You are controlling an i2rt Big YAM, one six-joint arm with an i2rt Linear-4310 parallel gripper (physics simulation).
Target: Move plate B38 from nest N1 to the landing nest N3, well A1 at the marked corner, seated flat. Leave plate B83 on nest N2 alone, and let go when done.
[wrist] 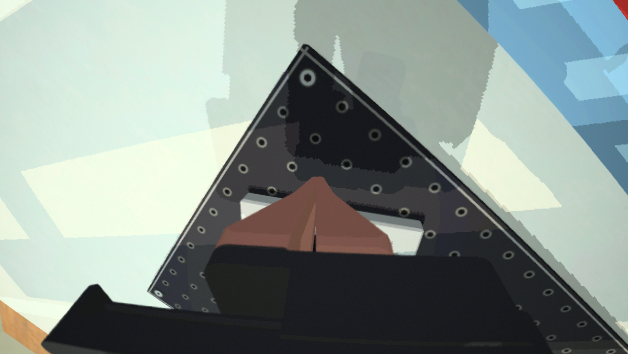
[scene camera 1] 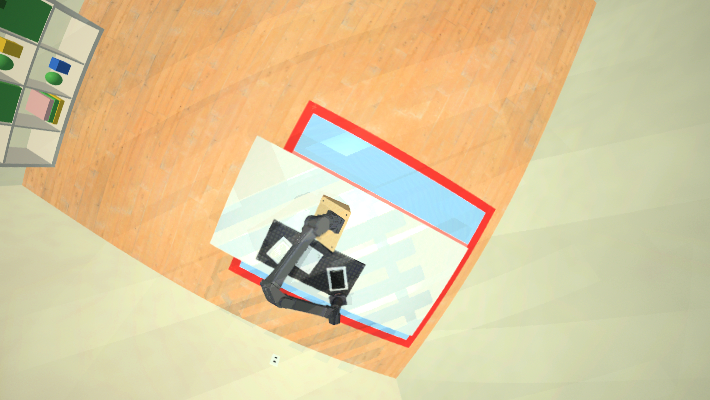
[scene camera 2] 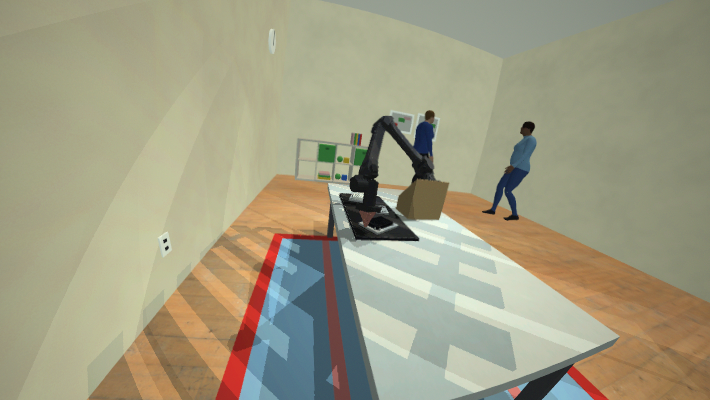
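A dark well plate (scene camera 1: pixel 338 280) (scene camera 2: pixel 382 222) lies in a white-framed nest (scene camera 1: pixel 336 269) (wrist: pixel 407 239) at the right end of the black perforated board in scene camera 1. The fingers and gripper body hide this plate in the wrist view. A white piece (scene camera 1: pixel 279 249) and a pale one (scene camera 1: pixel 308 260) are farther left on the board, the latter partly beside the arm. Plate and nest labels cannot be read, nor can well A1 be made out. My gripper (wrist: pixel 317 186) (scene camera 2: pixel 367 225) is shut and empty, its reddish fingers together, pointing down over the near side of the framed nest.
The black board (scene camera 1: pixel 358 269) (scene camera 2: pixel 406 235) (wrist: pixel 345 135) lies on the white table (scene camera 1: pixel 400 280) (scene camera 2: pixel 475 320). The tan base block (scene camera 1: pixel 327 240) (scene camera 2: pixel 430 200) stands behind the board. The arm reaches over the board's left part. Two people stand beyond the table in scene camera 2.
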